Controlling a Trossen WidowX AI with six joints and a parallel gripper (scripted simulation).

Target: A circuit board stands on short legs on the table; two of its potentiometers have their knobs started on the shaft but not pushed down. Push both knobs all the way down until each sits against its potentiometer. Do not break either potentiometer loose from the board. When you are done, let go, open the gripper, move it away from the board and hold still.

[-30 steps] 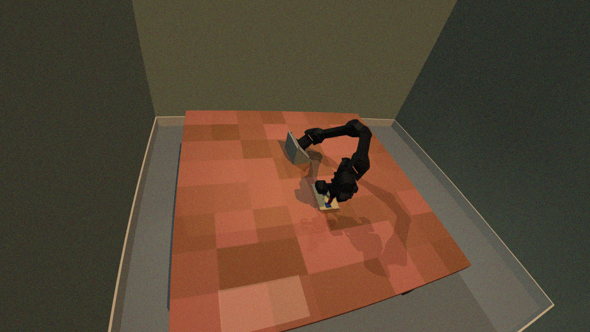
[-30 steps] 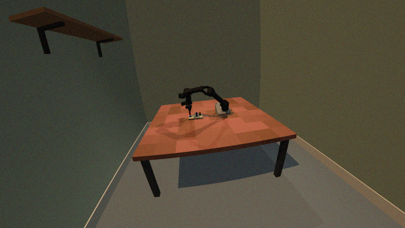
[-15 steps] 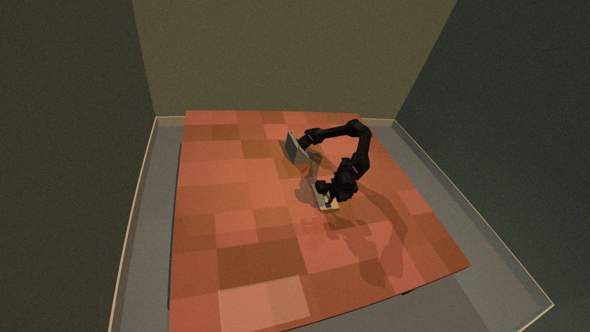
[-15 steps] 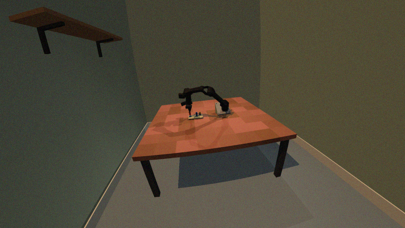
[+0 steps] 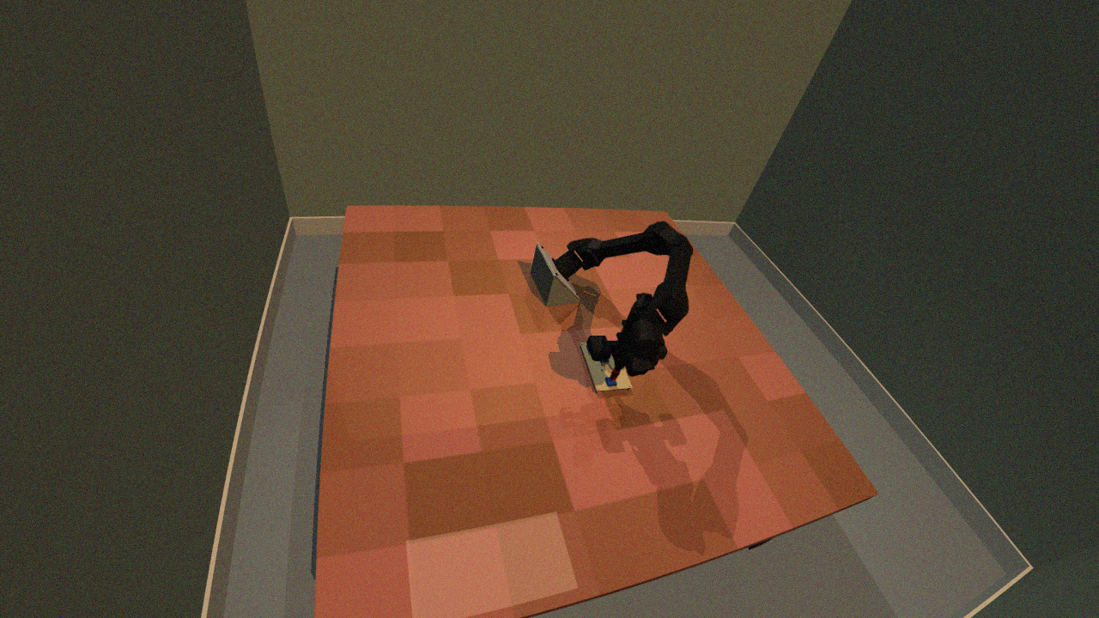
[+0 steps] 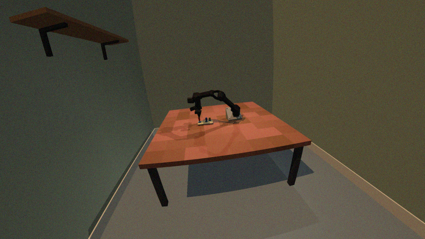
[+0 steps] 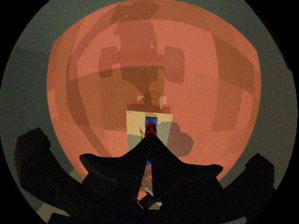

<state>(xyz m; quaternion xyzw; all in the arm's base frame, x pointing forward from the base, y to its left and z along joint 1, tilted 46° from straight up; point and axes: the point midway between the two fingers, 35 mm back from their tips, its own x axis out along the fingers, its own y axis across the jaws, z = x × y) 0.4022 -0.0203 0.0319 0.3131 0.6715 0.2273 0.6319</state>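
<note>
Right now the potentiometer knob is 30 mm below my gripper tip.
</note>
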